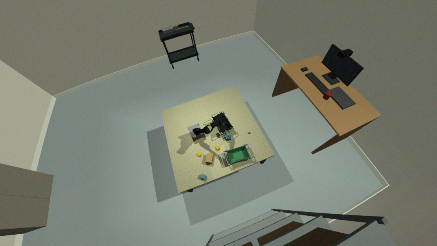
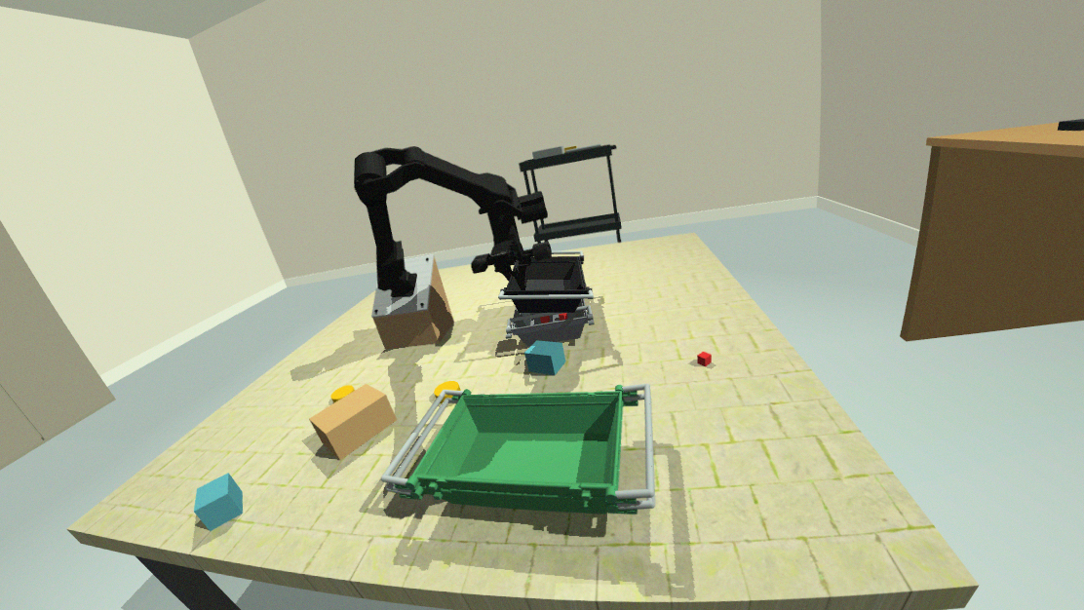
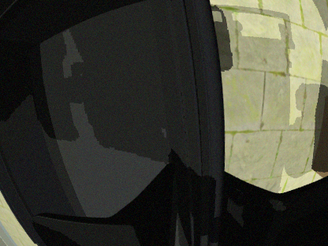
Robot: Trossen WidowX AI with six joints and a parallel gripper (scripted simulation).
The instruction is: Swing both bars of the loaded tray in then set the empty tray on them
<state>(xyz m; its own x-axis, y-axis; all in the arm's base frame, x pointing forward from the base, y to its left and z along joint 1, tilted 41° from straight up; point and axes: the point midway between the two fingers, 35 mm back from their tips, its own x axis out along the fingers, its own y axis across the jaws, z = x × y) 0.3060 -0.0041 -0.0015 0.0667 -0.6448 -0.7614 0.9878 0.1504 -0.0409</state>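
The black tray is 70 mm ahead of my gripper tip, 20 mm above it and 10 mm to the left of it. Also, from my gripper tip: tan box (380 mm to the right, 250 mm behind, 70 mm below).
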